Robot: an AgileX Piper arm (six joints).
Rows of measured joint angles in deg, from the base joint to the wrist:
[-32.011, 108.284, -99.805, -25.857, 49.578, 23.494]
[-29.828, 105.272, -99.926, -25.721, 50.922, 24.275]
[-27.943, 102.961, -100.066, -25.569, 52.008, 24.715]
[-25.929, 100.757, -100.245, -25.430, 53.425, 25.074]
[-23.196, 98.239, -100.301, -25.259, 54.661, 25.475]
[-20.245, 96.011, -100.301, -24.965, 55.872, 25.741]
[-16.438, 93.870, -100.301, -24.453, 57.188, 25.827]
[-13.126, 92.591, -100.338, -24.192, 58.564, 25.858]
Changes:
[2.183, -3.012, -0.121, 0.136, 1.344, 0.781]
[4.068, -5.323, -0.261, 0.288, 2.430, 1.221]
[6.082, -7.527, -0.440, 0.427, 3.847, 1.580]
[8.815, -10.045, -0.496, 0.598, 5.083, 1.981]
[11.766, -12.273, -0.496, 0.892, 6.294, 2.247]
[15.573, -14.414, -0.496, 1.404, 7.610, 2.333]
[18.885, -15.693, -0.533, 1.665, 8.986, 2.364]

